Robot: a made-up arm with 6 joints. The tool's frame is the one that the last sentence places.
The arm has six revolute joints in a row. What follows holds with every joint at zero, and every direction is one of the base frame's.
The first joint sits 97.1 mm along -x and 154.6 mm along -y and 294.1 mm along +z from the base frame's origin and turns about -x.
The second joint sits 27 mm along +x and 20.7 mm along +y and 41.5 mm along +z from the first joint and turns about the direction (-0.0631, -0.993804, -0.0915).
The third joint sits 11 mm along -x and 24.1 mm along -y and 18.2 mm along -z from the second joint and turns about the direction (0.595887, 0.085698, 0.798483).
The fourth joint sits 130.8 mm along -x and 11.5 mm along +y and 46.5 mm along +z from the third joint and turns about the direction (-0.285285, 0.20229, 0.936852).
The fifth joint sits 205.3 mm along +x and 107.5 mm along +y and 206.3 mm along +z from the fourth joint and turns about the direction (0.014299, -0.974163, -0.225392).
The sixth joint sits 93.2 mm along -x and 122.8 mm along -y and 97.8 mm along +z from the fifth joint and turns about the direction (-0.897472, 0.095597, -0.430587).
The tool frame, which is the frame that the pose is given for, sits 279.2 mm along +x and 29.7 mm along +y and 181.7 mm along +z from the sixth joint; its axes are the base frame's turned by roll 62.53, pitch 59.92 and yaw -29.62 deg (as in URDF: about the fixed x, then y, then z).
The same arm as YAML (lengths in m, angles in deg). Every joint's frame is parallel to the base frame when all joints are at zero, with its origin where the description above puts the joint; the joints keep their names.
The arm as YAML. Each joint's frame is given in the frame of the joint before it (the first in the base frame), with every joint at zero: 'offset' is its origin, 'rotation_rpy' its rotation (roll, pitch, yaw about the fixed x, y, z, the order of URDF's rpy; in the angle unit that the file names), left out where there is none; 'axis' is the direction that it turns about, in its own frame. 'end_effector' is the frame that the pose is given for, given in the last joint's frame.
length_unit: m
angle_unit: deg
chain:
  - id: joint 1
    offset: [-0.0971, -0.1546, 0.2941]
    axis: "-x"
  - id: joint 2
    offset: [0.027, 0.0207, 0.0415]
    axis: [-0.0631, -0.993804, -0.0915]
  - id: joint 3
    offset: [-0.011, -0.0241, -0.0182]
    axis: [0.595887, 0.085698, 0.798483]
  - id: joint 4
    offset: [-0.1308, 0.0115, 0.0465]
    axis: [-0.285285, 0.20229, 0.936852]
  - id: joint 5
    offset: [0.2053, 0.1075, 0.2063]
    axis: [0.014299, -0.974163, -0.225392]
  - id: joint 6
    offset: [-0.0932, -0.1228, 0.0978]
    axis: [-0.897472, 0.095597, -0.430587]
end_effector:
  offset: [0.2792, 0.0297, 0.1817]
  rotation_rpy: [62.53, 59.92, -29.62]

